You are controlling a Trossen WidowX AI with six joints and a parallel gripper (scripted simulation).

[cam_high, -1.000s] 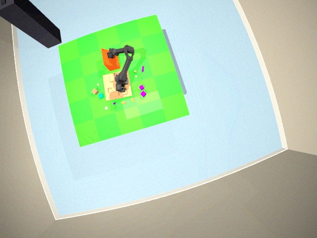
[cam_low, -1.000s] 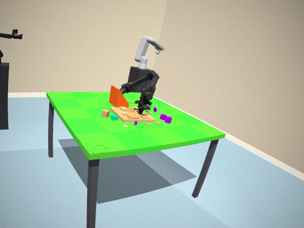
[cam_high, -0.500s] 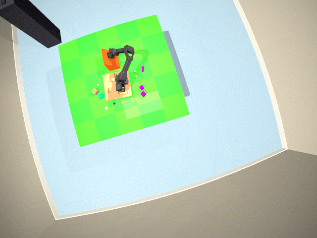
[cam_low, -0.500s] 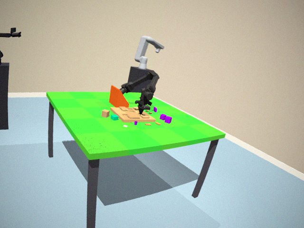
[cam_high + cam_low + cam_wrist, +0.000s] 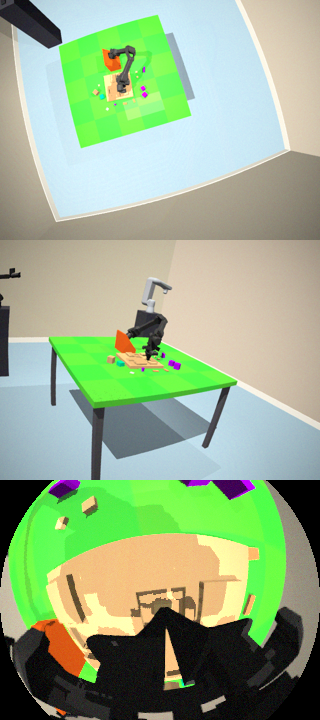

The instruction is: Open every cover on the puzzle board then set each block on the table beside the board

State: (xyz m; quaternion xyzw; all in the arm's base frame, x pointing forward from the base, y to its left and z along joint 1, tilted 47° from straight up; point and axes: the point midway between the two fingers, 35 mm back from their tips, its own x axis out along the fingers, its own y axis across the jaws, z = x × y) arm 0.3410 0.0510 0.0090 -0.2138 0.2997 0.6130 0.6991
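The tan puzzle board is 5 cm to the right of my gripper tip and 3 cm behind it. Also, from my gripper tip: teal block: 27 cm to the right, 3 cm ahead; then purple stick: 26 cm to the left, 12 cm behind; then tan cube: 32 cm to the right, 3 cm behind.
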